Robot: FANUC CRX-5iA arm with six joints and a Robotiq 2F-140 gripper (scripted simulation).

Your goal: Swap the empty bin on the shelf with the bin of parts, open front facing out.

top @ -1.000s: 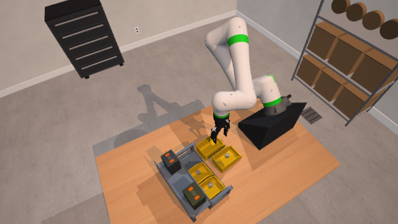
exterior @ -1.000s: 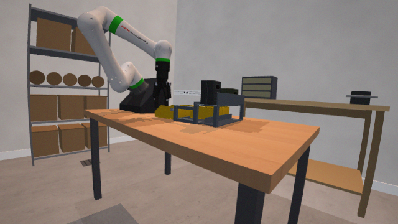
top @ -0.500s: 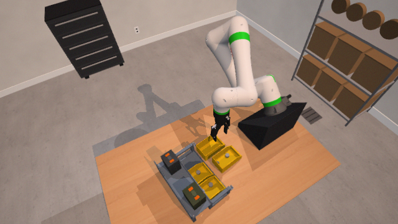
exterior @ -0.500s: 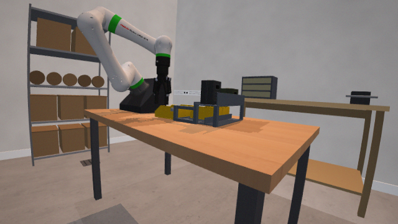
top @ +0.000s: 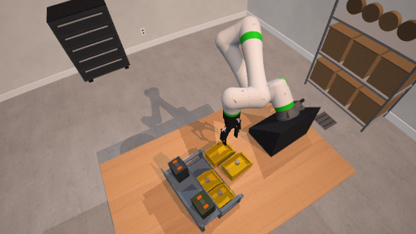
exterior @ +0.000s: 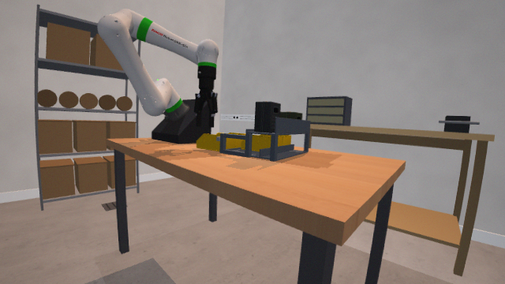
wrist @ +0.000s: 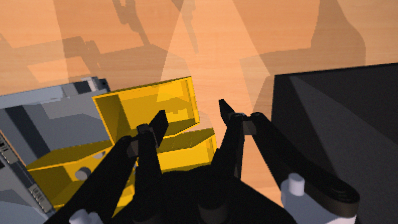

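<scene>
My hand is 20 mm short of the grey round part, 110 mm to the right of it and 120 mm above it. From my hand the other things lie so: grey shelf: 300 mm ahead, 120 mm to the left, 60 mm below.
</scene>
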